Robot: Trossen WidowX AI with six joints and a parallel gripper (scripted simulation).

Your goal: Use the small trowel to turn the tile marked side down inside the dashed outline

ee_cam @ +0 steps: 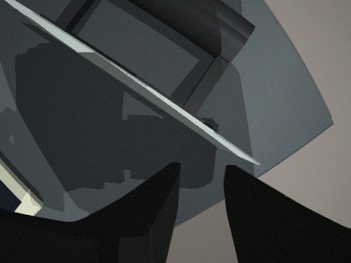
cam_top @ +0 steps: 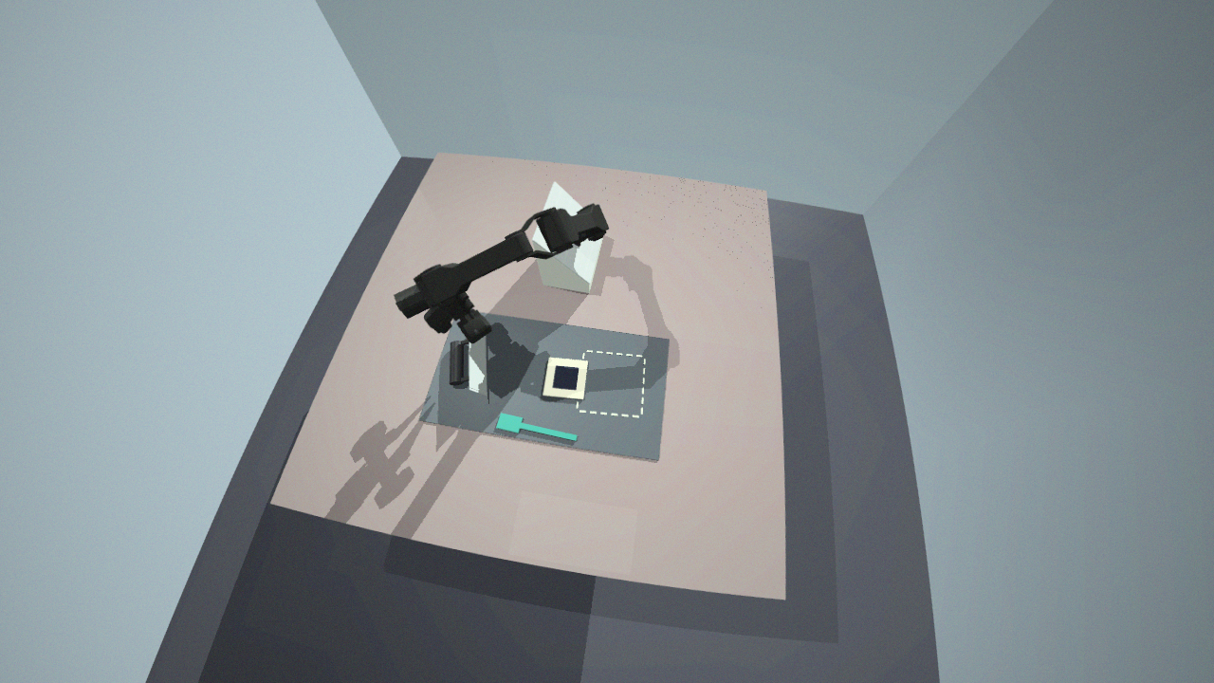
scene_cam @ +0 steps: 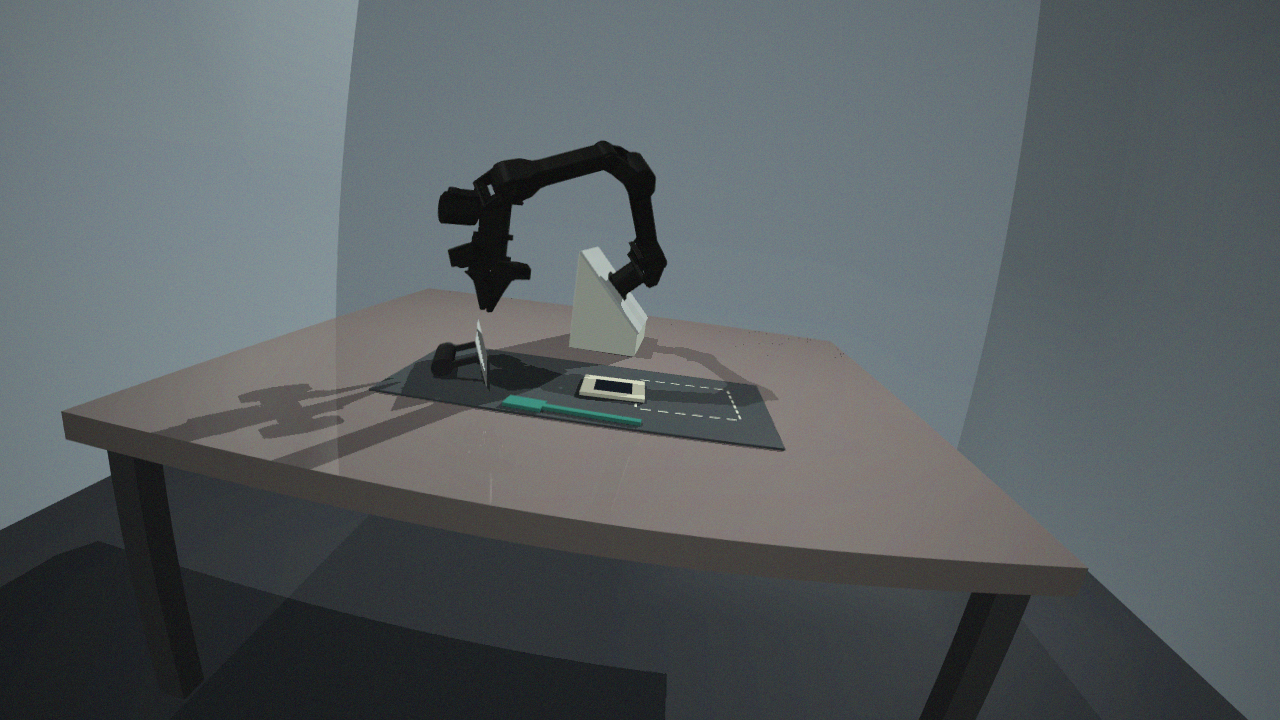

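My gripper tip is 10 cm short of the grey float, 7 cm above it and 2 cm to the left of it. Round my gripper tip: cream tile (25 cm to the left, 10 cm ahead, 9 cm below); teal trowel (24 cm ahead, 17 cm to the left, 9 cm below); mat (21 cm to the left, 11 cm below, 10 cm ahead).
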